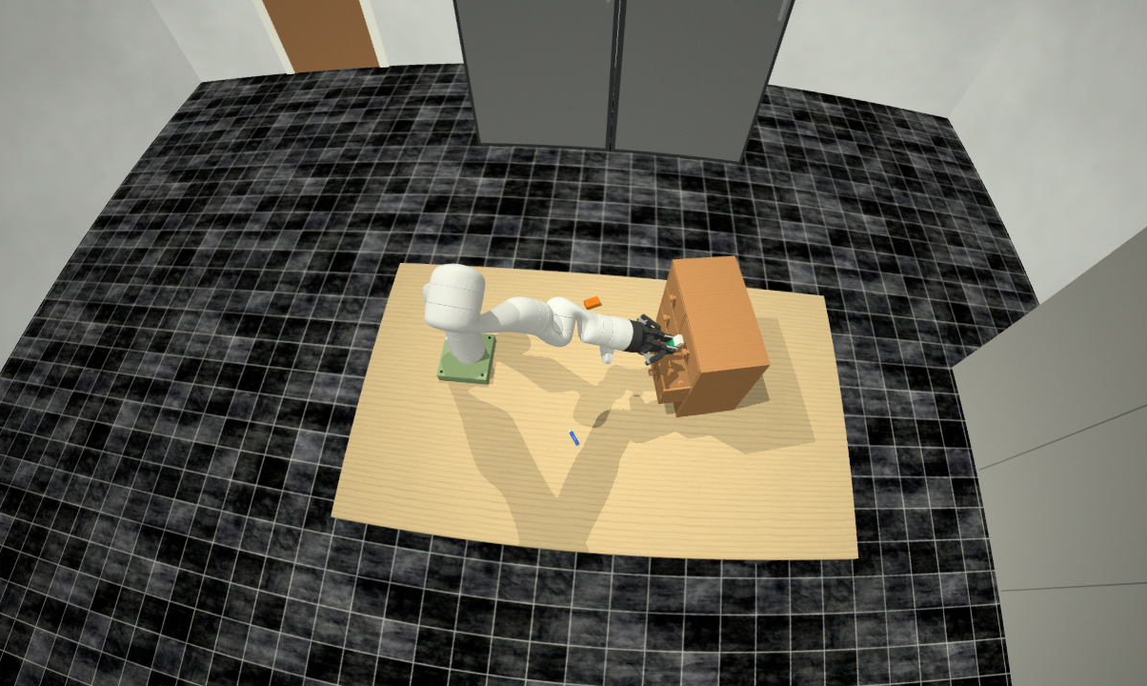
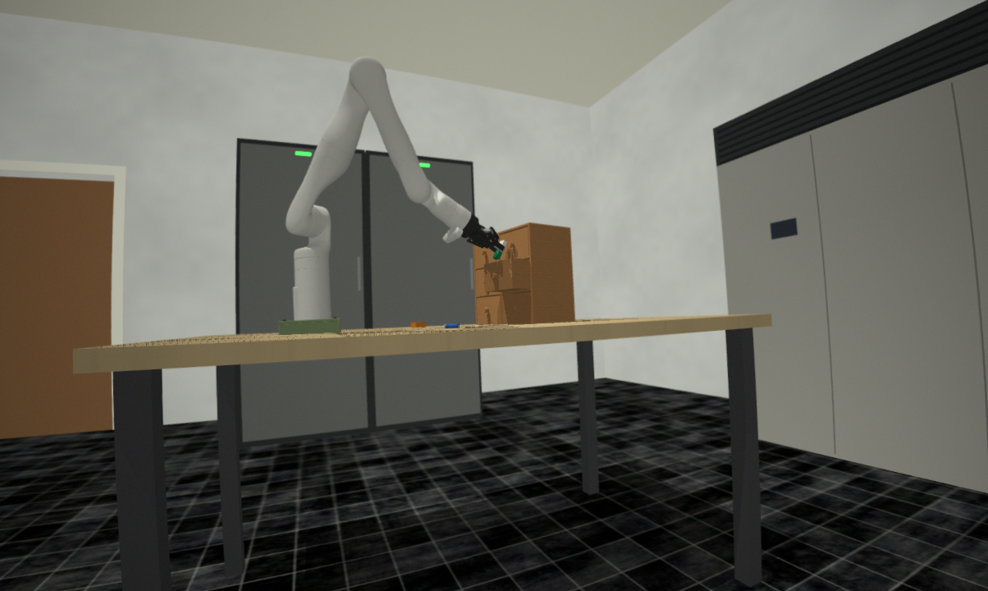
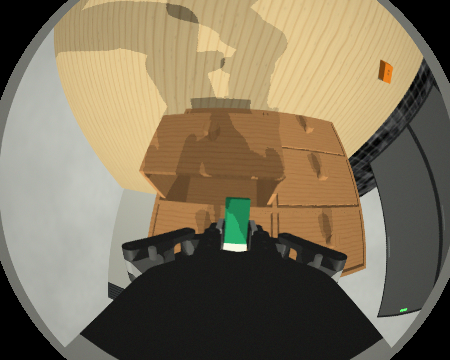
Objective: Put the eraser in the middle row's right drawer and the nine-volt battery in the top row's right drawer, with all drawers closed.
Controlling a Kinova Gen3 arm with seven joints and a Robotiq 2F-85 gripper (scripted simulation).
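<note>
The eraser is 1 cm to the left of my hand and 1 cm ahead of it. The rest, counted from my hand: blue stick: 24 cm below, 22 cm to the right, 18 cm behind; nine-volt battery: 24 cm below, 24 cm behind, 22 cm to the left.
</note>
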